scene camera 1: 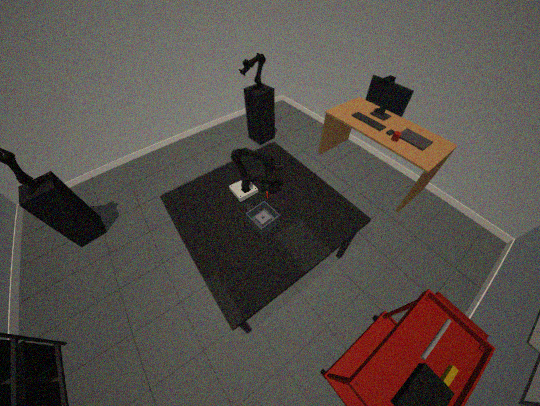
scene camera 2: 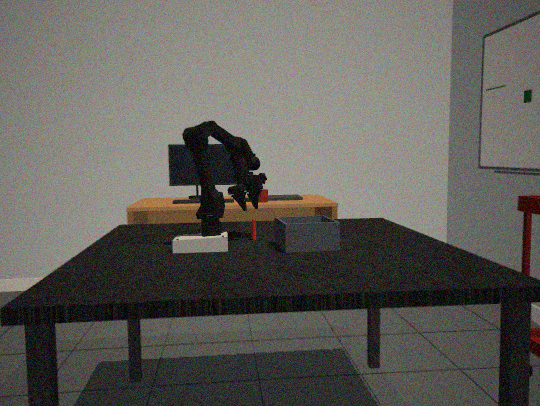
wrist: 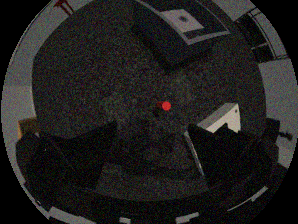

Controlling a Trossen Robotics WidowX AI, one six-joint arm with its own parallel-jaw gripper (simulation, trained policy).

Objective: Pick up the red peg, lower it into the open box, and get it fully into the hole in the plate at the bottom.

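My gripper [scene camera 2: 251,209] is visible; the wrist view shows the gripper too [wrist: 153,126].
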